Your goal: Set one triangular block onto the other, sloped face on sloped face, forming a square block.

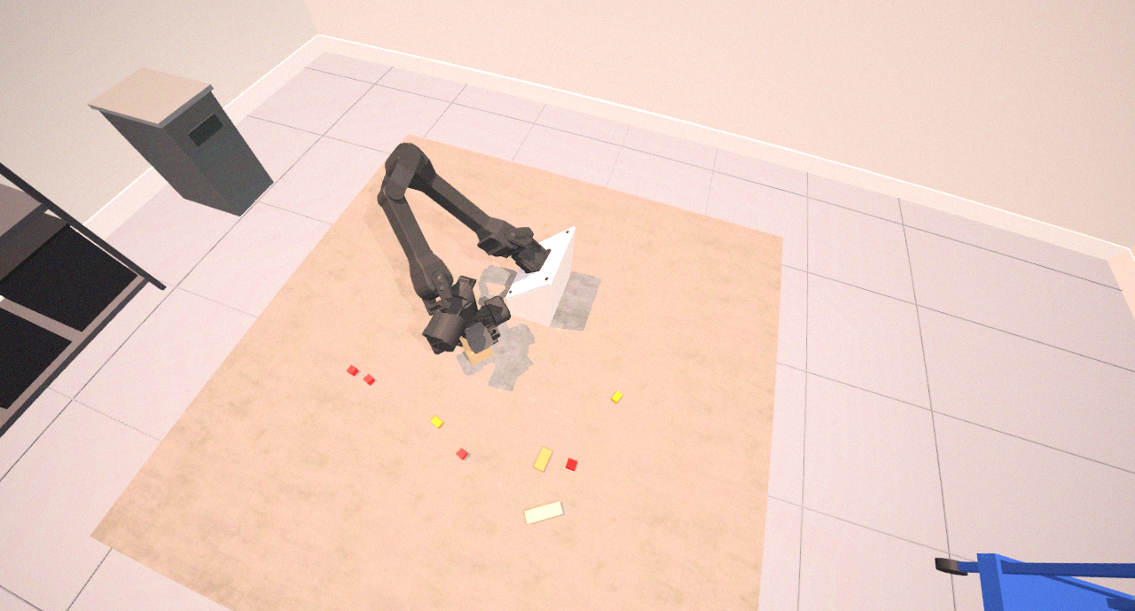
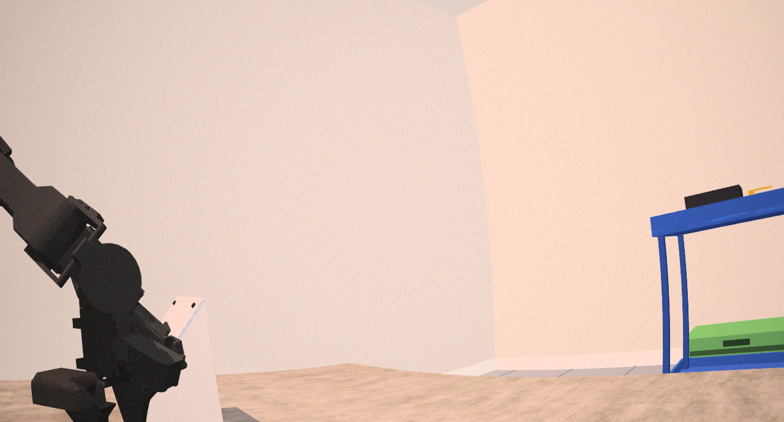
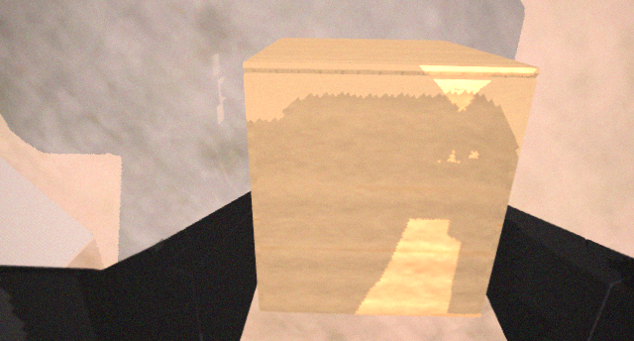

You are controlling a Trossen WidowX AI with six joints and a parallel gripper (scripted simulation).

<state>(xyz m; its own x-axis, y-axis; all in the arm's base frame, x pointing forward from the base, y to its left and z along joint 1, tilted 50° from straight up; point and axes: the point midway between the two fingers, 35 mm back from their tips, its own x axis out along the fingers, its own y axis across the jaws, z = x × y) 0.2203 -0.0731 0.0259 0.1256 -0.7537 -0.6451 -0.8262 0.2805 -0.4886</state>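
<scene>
My gripper tip is 10 mm below the wooden triangular block. From my gripper tip the other things lie so: long block (320 mm to the left, 260 mm ahead, 30 mm below).
</scene>
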